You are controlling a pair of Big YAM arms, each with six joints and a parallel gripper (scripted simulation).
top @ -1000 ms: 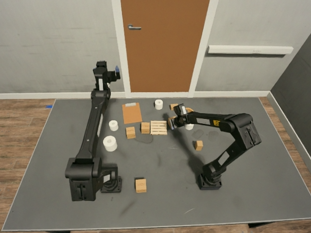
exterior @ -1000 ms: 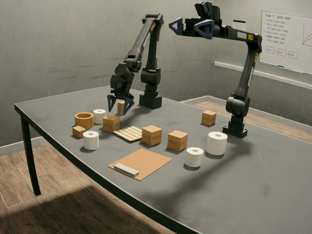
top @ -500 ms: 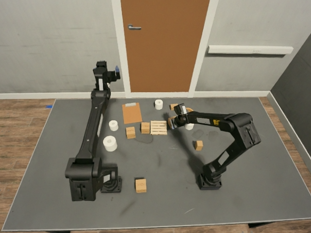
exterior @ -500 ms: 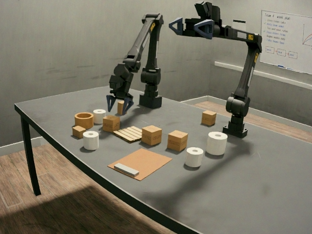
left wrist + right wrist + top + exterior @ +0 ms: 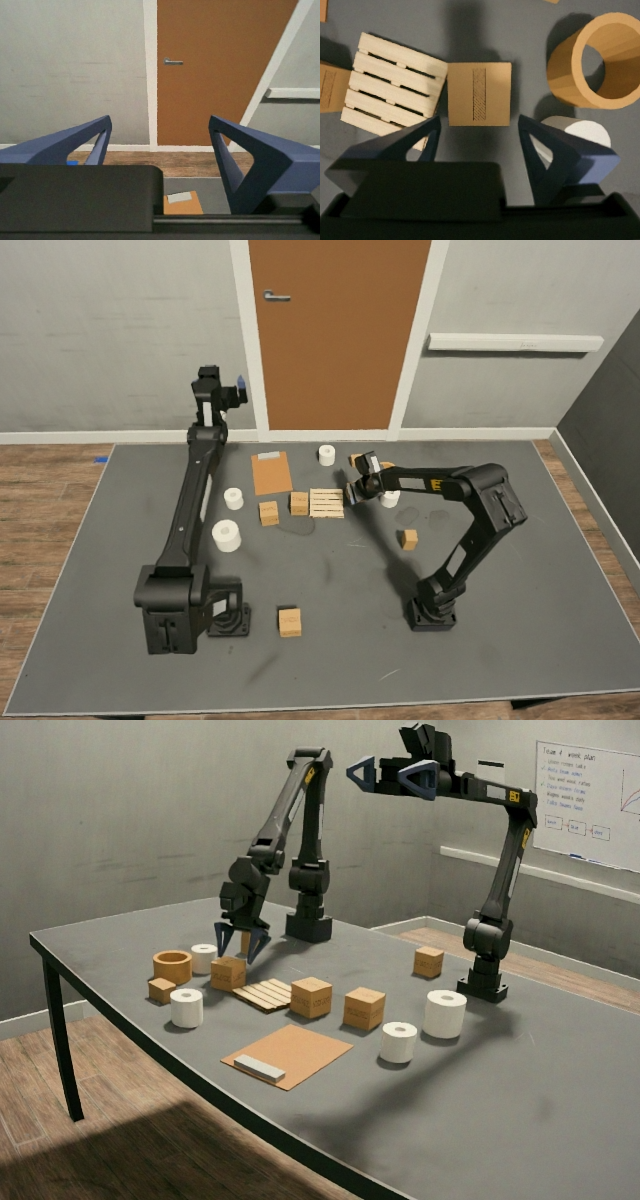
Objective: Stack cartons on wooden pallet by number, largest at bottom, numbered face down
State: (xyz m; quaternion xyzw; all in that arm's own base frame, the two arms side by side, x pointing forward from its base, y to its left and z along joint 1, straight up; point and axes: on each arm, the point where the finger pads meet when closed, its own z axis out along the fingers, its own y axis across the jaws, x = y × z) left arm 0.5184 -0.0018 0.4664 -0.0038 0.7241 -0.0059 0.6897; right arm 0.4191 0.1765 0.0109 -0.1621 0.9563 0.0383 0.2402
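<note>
My right gripper is now 11 cm to the left of the orange ring, 10 cm short of it and 4 cm above it. Also, from my right hand: roll 46 cm to the left, 15 cm behind, 3 cm below.
</note>
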